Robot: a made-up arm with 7 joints.
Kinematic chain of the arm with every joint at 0, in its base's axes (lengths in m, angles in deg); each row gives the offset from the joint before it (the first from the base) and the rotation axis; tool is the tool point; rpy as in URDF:
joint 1: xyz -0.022 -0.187 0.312 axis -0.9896 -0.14 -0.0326
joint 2: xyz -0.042 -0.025 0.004 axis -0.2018 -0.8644 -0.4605
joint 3: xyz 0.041 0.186 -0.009 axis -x
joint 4: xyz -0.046 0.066 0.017 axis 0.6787 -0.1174 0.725
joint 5: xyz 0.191 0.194 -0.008 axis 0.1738 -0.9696 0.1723
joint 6: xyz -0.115 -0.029 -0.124 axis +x
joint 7: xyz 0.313 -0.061 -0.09 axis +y
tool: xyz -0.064 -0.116 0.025 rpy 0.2 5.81 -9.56
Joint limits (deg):
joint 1: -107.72..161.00
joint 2: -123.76..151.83
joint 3: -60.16..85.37
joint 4: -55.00..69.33
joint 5: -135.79..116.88
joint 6: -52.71..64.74
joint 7: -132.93..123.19
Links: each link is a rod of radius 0.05 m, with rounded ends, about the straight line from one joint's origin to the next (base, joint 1, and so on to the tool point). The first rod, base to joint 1, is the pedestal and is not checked.
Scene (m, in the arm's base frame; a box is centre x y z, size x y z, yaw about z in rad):
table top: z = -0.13
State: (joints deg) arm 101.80 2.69 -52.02 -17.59 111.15 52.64 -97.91
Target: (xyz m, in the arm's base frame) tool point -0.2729 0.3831 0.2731
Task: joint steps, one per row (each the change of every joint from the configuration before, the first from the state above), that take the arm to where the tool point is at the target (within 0.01 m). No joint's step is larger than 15 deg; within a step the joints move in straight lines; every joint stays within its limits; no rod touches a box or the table.
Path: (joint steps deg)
1: -3.32 9.73 -2.04 12.30 1.43 2.50 -1.59
2: -3.32 9.73 -2.03 12.31 1.44 2.51 -1.59
3: -3.32 9.73 -2.03 12.30 1.43 2.50 -1.58
4: -3.32 9.73 -2.04 12.31 1.43 2.50 -1.59

